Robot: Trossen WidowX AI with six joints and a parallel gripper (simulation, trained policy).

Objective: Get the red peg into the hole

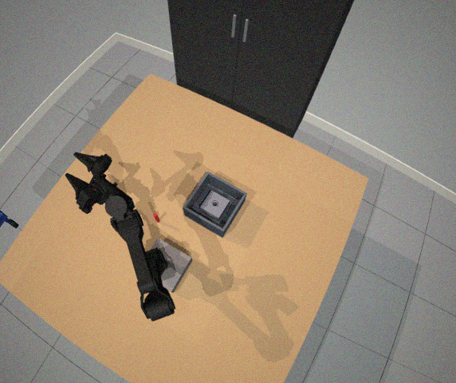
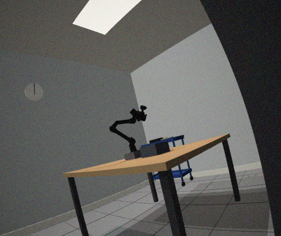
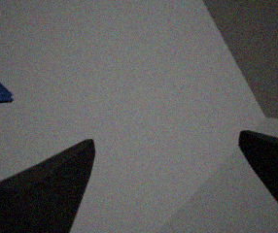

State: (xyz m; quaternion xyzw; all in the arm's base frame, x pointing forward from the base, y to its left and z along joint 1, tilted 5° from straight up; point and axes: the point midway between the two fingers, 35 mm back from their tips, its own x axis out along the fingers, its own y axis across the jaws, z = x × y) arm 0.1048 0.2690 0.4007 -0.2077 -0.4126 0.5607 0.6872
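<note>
Now: gripper tip 470 mm above the red peg, 160 mm to the left of it and 90 mm short of it. Round my gripper tip: grey box: 480 mm below, 340 mm to the right, 260 mm ahead; light grey plate: 460 mm below, 340 mm to the right, 260 mm ahead.
</note>
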